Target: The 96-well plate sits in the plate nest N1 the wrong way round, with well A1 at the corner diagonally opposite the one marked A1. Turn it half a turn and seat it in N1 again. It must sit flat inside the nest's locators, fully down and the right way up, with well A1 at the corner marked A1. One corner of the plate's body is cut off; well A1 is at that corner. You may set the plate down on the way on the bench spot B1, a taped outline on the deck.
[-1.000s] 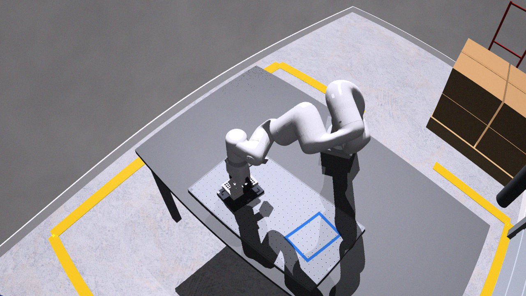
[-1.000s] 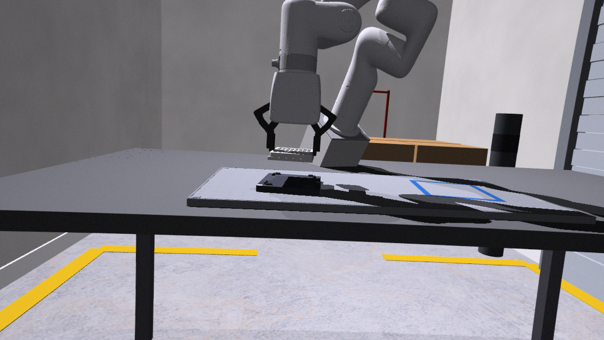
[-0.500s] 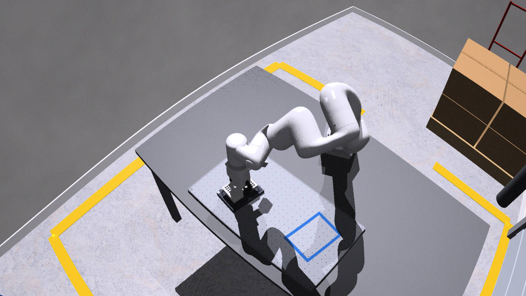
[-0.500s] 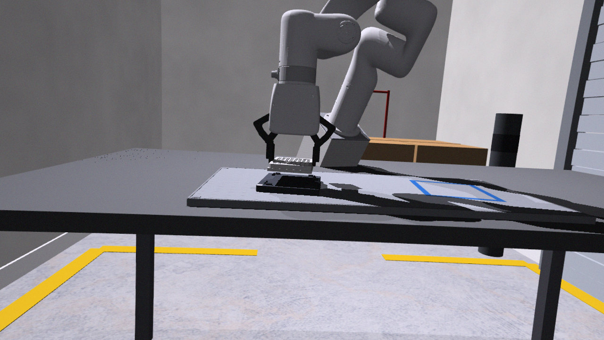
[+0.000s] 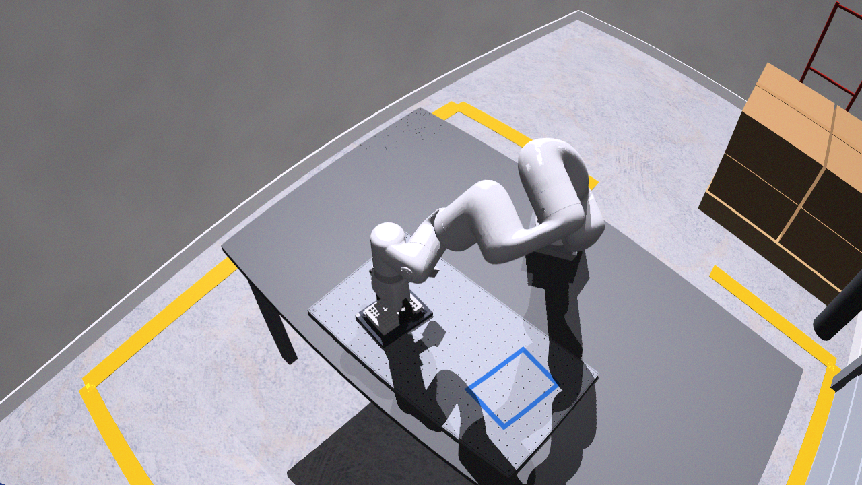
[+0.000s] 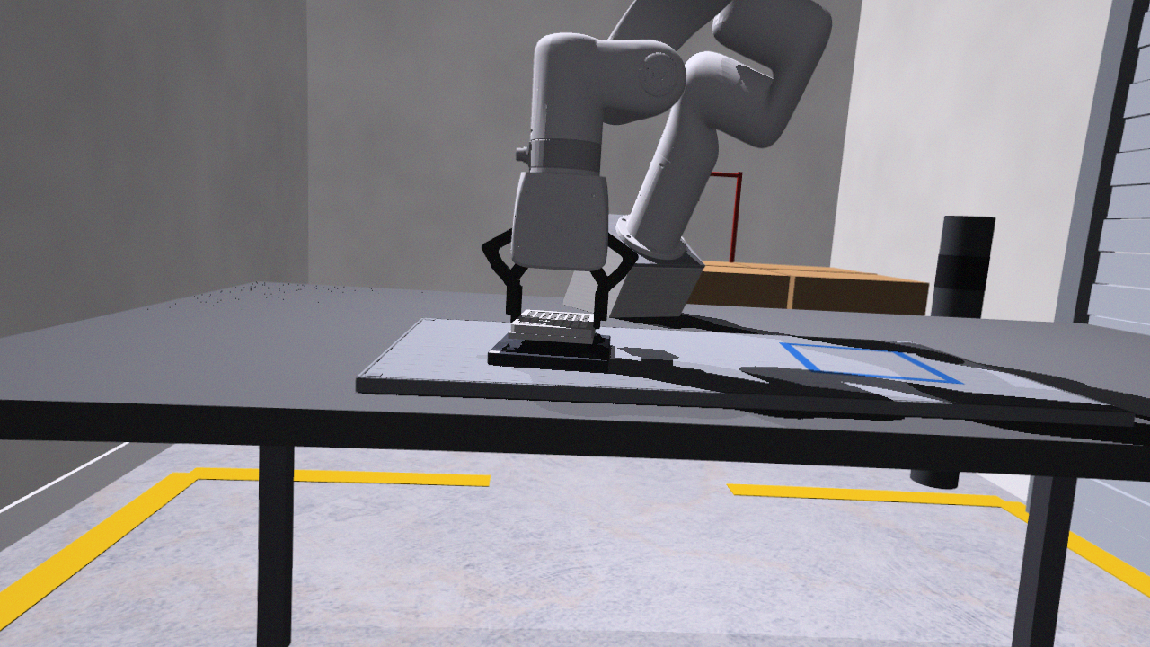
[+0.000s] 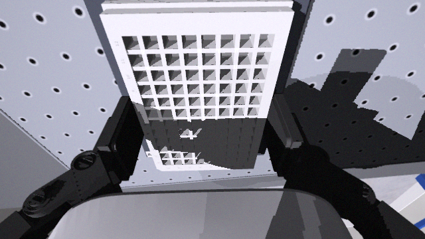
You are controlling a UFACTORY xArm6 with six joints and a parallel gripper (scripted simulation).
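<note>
The white 96-well plate is 1 cm below my hand. Round my hand: A1 label (7 cm to the right, 6 cm ahead, 3 cm below); then plate nest N1 (4 cm below).
</note>
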